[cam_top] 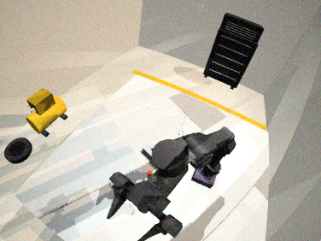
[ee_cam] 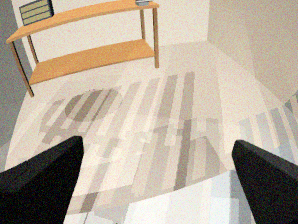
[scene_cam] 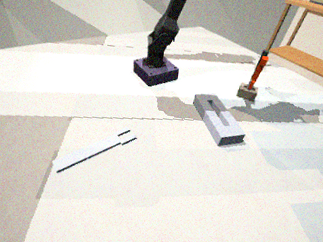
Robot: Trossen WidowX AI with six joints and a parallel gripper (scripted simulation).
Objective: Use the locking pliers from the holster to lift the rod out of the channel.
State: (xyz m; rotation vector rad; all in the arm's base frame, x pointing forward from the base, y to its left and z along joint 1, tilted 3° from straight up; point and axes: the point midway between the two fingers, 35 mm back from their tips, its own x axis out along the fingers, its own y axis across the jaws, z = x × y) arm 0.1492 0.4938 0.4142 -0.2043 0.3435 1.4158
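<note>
My gripper tip is 440 mm above the box-shaped holster, 260 mm to the left of it and 60 mm short of it. Also, from my gripper tip: grey channel block 460 mm to the right, 430 mm below, 130 mm ahead.
</note>
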